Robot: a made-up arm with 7 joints. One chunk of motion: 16 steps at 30 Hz.
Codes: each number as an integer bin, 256 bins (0 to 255) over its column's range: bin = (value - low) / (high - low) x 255, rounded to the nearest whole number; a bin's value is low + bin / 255 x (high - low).
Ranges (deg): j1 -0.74..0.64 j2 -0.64..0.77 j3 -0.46..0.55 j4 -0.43..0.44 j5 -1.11..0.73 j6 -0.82..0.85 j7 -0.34..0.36
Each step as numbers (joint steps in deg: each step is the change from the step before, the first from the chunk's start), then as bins.
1 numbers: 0.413 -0.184 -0.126 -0.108 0.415 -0.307 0.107
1 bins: 213 82 84 94 211 78 163
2 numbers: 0.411 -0.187 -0.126 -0.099 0.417 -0.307 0.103
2 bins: 213 82 84 97 212 78 161
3 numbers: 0.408 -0.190 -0.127 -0.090 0.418 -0.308 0.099
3 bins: 212 81 84 100 212 78 160
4 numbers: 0.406 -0.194 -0.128 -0.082 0.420 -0.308 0.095
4 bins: 212 81 84 102 212 78 158
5 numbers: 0.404 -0.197 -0.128 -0.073 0.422 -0.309 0.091
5 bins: 211 80 84 105 212 78 157
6 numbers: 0.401 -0.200 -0.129 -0.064 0.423 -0.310 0.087
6 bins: 211 80 84 107 212 78 156
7 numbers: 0.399 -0.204 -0.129 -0.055 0.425 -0.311 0.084
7 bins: 210 79 84 110 213 78 154
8 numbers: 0.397 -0.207 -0.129 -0.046 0.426 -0.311 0.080
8 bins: 210 78 84 113 213 78 153
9 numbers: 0.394 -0.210 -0.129 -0.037 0.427 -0.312 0.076
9 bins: 210 78 84 115 213 78 152
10 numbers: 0.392 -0.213 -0.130 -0.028 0.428 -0.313 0.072
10 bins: 209 77 83 118 213 77 150
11 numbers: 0.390 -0.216 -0.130 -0.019 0.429 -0.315 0.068
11 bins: 209 77 83 120 213 77 149
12 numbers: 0.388 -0.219 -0.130 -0.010 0.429 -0.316 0.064
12 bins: 208 76 83 123 213 77 147
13 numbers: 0.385 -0.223 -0.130 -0.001 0.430 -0.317 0.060
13 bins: 208 75 83 126 213 77 146
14 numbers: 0.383 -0.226 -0.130 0.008 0.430 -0.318 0.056
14 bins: 208 75 83 128 213 77 144
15 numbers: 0.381 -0.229 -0.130 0.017 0.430 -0.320 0.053
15 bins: 207 74 83 131 213 76 143
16 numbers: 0.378 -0.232 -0.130 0.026 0.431 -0.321 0.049
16 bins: 207 74 83 134 214 76 142
